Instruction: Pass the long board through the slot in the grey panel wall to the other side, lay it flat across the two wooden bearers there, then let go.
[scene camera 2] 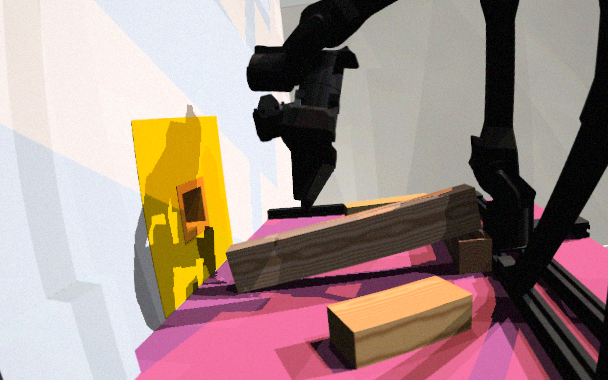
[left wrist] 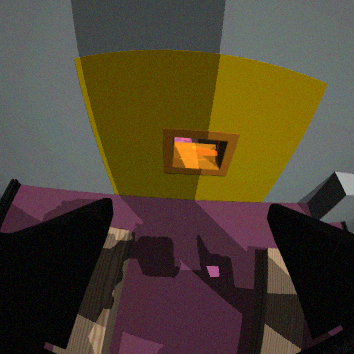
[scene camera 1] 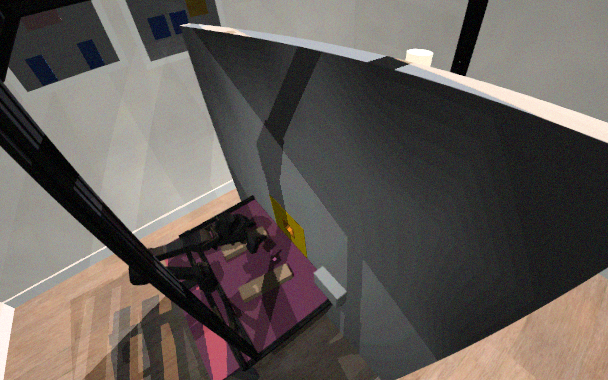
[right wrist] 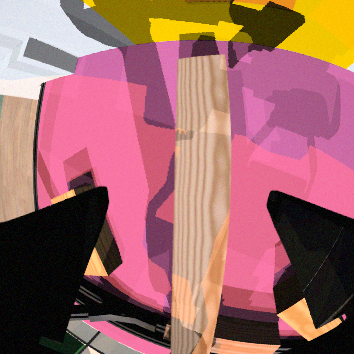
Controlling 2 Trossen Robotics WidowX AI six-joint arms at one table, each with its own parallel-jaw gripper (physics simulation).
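Where they show: left gripper, fingertip midpoint: [left wrist: 194,210] [scene camera 1: 261,230]; right gripper, fingertip midpoint: [scene camera 2: 301,206] [right wrist: 191,197]; left arm's base, origin of the base link: [scene camera 1: 210,285]; right arm's base, origin of the base link: [scene camera 2: 509,244].
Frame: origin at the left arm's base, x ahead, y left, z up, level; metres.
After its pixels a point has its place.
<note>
The long board [scene camera 2: 350,235] @[z 0.044, x 0.696, y -0.043 m] [right wrist: 202,175] @[z 0.051, x 0.630, y -0.034 m] slants in scene camera 2, its far end raised on a wooden block [scene camera 2: 475,256] @[z 0.003, x 0.854, y -0.044 m] and its near end low by the wall. My right gripper [scene camera 2: 306,203] @[z 0.083, x 0.637, y -0.033 m] [right wrist: 191,197] @[z 0.083, x 0.637, y -0.033 m] is open above the board, which shows between its fingers in the right wrist view without being held. The grey panel wall [scene camera 1: 425,175] @[z 0.745, x 0.433, y -0.532 m] [left wrist: 280,30] @[z 0.250, x 0.433, y -0.080 m] has a yellow plate [scene camera 1: 276,207] @[z 0.162, x 0.432, y 0.063 m] [scene camera 2: 165,135] @[z 0.193, x 0.484, y -0.077 m] [left wrist: 270,100] @[z 0.175, x 0.431, y -0.090 m] around the orange-rimmed slot. Across the wall, my left gripper [scene camera 1: 261,244] [left wrist: 194,210] @[z 0.164, x 0.308, y -0.006 m] is open and empty, above two wooden bearers [scene camera 1: 232,251] @[z 0.019, x 0.163, y 0.086 m] [scene camera 1: 250,291] @[z 0.019, x 0.137, y -0.145 m], partly hidden by its fingers in the left wrist view.
Another wooden block [scene camera 2: 400,310] @[z 0.019, x 0.750, y -0.214 m] lies on the pink mat [scene camera 2: 240,345] @[z -0.019, x 0.594, y -0.206 m] in scene camera 2. A grey box [scene camera 1: 329,285] @[z 0.081, x 0.397, y -0.352 m] [left wrist: 347,184] @[z 0.081, x 0.404, y -0.291 m] sits at the wall beside the yellow plate. Black frame bars [scene camera 1: 90,195] @[z 0.835, x 0.038, y -0.358 m] cross scene camera 1. Dark shadows cover much of the left arm's side.
</note>
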